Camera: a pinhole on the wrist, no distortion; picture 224 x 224 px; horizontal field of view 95.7 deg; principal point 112.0 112.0 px. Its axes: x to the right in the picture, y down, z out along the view. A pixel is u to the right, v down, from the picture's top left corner.
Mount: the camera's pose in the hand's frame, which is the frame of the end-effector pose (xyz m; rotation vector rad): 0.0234 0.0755 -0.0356 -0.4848 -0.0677 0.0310
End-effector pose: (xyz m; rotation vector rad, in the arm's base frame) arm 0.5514 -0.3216 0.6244 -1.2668 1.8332 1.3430
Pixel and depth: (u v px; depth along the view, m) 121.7 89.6 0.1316
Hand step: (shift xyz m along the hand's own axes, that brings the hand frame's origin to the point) 0.0268 0.1115 0.0948
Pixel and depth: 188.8 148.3 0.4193
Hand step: 0.3078 0.4176 0.2827
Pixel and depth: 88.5 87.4 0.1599
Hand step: -0.0246 0.1138 0.1215
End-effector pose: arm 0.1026 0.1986 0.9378 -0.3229 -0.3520 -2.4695
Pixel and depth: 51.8 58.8 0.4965
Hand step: -0.3030 0.0622 0.5072
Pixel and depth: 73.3 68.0 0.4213
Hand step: -0.1650 0.1021 0.4123
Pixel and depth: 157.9 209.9 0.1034
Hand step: 0.0612 0.2140 0.0118
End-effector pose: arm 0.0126 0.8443 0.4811 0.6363 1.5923 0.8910
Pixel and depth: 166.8 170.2 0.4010
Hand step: 0.2074 0.4753 0.2234
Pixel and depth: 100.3 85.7 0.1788
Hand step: -0.0095 0.1166 0.1427
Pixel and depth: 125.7 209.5 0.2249
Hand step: 0.0345 0.3727 0.0637
